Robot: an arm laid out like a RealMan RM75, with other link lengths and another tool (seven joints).
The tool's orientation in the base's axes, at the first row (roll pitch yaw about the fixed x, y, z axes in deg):
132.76 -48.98 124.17
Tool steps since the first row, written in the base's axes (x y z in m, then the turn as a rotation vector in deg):
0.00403 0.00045 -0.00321 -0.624 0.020 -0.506
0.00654 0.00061 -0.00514 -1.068 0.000 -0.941
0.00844 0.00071 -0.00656 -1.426 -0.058 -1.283
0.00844 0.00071 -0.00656 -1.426 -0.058 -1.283
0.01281 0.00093 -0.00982 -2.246 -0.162 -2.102
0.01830 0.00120 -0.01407 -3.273 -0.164 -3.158
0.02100 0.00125 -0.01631 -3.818 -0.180 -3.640
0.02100 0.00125 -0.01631 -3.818 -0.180 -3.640
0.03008 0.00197 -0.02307 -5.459 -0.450 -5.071
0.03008 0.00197 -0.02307 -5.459 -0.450 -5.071
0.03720 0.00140 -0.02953 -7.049 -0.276 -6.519
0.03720 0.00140 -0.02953 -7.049 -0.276 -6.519
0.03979 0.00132 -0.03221 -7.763 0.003 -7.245
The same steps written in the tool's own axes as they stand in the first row. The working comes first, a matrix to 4 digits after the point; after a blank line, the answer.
The tool's axes in the first row as the columns of a matrix, in the base's axes (used below as rounded here):
-0.3686 0.8729 0.3198
0.5430 -0.0770 0.8362
0.7545 0.4819 -0.4456

-0.00366 0.00194 0.00310 -0.141 -0.790 0.043
-0.00596 0.00318 0.00489 -0.316 -1.386 0.078
-0.00767 0.00415 0.00622 -0.474 -1.859 0.067
-0.00767 0.00415 0.00622 -0.474 -1.859 0.067
-0.01163 0.00638 0.00925 -0.846 -2.961 0.083
-0.01671 0.00910 0.01313 -1.265 -4.366 0.223
-0.01937 0.01037 0.01503 -1.437 -5.073 0.250
-0.01937 0.01037 0.01503 -1.437 -5.073 0.250
-0.02742 0.01499 0.02155 -2.058 -7.174 0.138
-0.02742 0.01499 0.02155 -2.058 -7.174 0.138
-0.03523 0.01813 0.02623 -2.470 -9.273 0.420
-0.03523 0.01813 0.02623 -2.470 -9.273 0.420
-0.03825 0.01911 0.02818 -2.603 -10.268 0.748

